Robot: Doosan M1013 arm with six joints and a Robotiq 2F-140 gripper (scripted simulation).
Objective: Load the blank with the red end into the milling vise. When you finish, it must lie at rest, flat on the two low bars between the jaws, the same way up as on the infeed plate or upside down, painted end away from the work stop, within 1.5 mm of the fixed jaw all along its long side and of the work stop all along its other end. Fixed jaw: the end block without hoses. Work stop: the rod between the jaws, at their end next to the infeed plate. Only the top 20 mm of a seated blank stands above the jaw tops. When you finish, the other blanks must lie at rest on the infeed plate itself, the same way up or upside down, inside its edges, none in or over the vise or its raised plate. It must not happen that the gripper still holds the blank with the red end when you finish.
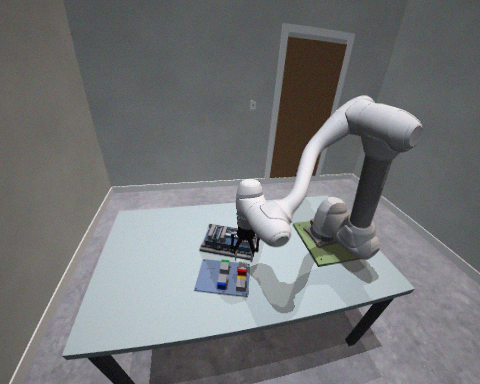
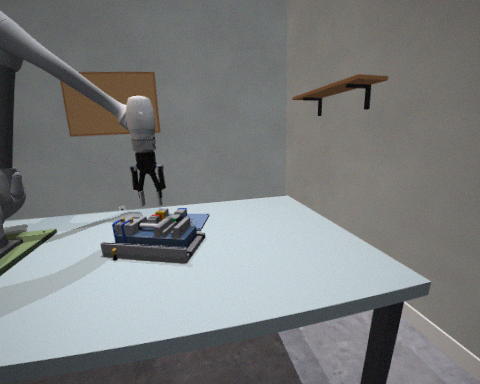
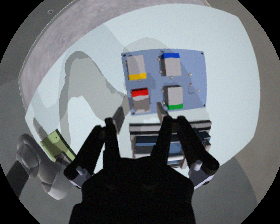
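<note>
My gripper is now 100 mm above the red-ended blank. Also, from my hand: blue-ended blank 120 mm ahead, 50 mm to the left, 100 mm below; green-ended blank 90 mm ahead, 30 mm to the right, 100 mm below; yellow-ended blank 40 mm ahead, 80 mm to the left, 100 mm below.
</note>
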